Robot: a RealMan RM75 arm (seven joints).
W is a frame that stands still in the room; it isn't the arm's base.
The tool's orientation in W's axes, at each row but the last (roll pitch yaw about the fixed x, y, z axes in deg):
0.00, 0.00, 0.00
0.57, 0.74, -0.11
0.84, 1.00, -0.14
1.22, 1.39, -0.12
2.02, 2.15, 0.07
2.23, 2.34, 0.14
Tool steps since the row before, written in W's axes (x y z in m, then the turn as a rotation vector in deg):
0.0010, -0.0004, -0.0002, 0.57, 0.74, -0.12
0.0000, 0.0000, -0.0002, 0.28, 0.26, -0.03
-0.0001, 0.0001, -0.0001, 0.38, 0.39, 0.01
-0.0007, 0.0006, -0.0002, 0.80, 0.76, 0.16
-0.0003, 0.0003, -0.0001, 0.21, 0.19, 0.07
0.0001, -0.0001, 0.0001, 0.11, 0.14, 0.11
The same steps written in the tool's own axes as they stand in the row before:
0.0010, -0.0004, -0.0002, 0.57, 0.74, -0.12
0.0000, 0.0000, -0.0002, 0.28, 0.26, -0.03
-0.0001, 0.0001, -0.0001, 0.38, 0.39, 0.01
-0.0007, 0.0006, -0.0002, 0.79, 0.77, 0.16
-0.0003, 0.0003, -0.0001, 0.21, 0.19, 0.07
0.0001, -0.0001, 0.0001, 0.11, 0.14, 0.11

